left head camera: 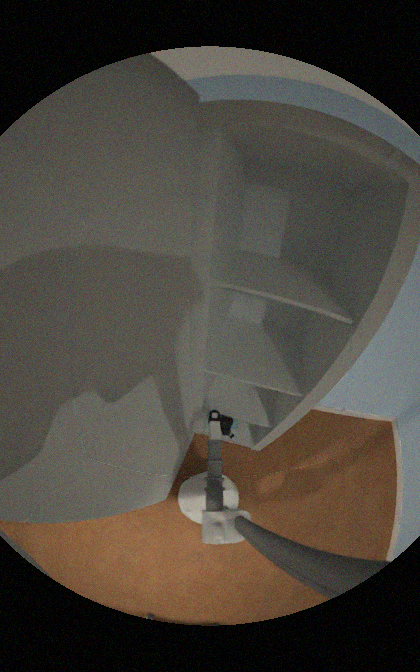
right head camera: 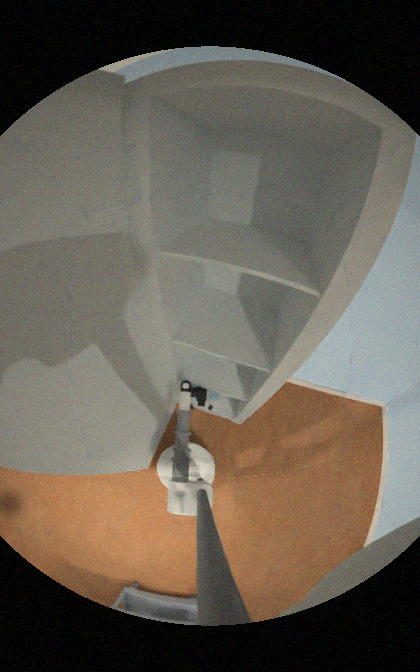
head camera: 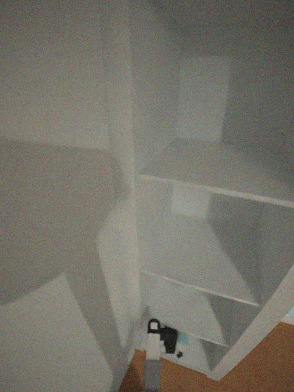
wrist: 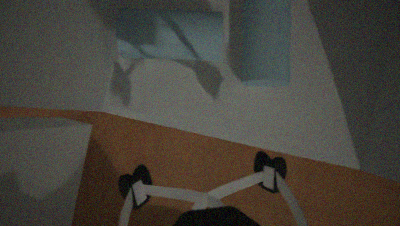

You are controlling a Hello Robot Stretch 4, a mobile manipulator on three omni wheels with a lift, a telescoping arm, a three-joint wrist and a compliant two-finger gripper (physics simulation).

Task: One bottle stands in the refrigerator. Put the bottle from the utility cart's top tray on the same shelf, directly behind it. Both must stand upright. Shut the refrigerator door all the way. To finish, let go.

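Frame: origin at the robot's base, x ahead, y left, z up, level; centimetres.
Seen in the pictures: gripper, fingertip midpoint: (left head camera: 221, 436) (head camera: 167, 355) (wrist: 202, 172).
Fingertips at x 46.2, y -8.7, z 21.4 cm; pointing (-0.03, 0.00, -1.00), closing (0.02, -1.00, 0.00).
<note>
A point is followed by its place in that frame.
A blue bottle (wrist: 170, 37) {y -6.1, x 63.2, z 16.5 cm} lies on its side at the left of the refrigerator's lowest compartment in the wrist view. A second blue bottle (wrist: 265, 45) {y -18.6, x 61.0, z 16.7 cm} is right of it, apart from it; its far end is cut off and I cannot tell whether it is upright. A bit of blue (head camera: 183, 338) {y -19.2, x 58.0, z 16.9 cm} (right head camera: 214, 395) shows beside the gripper in the head views. My gripper (wrist: 202, 172) {y -8.7, x 46.2, z 21.4 cm} is open and empty, low at the compartment's front, with both bottles beyond its fingertips. The refrigerator (left head camera: 382, 270) {y -36.0, x 41.8, z 147.8 cm} (right head camera: 362, 240) stands open, its door (head camera: 50, 215) {y 18.3, x 33.3, z 133.4 cm} (left head camera: 100, 320) {y 20.8, x 25.4, z 139.3 cm} (right head camera: 75, 290) swung out at the left.
Several shelves (head camera: 215, 191) {y -13.5, x 50.0, z 129.5 cm} (left head camera: 285, 302) {y -34.7, x 87.0, z 107.8 cm} (right head camera: 240, 271) are above the gripper. The utility cart (right head camera: 165, 597) shows at the bottom edge of the right head view. Walls (left head camera: 380, 350) {y -124.0, x 70.8, z 89.8 cm} (right head camera: 350, 340) are at the right. The door's inner side rises close left of the arm.
</note>
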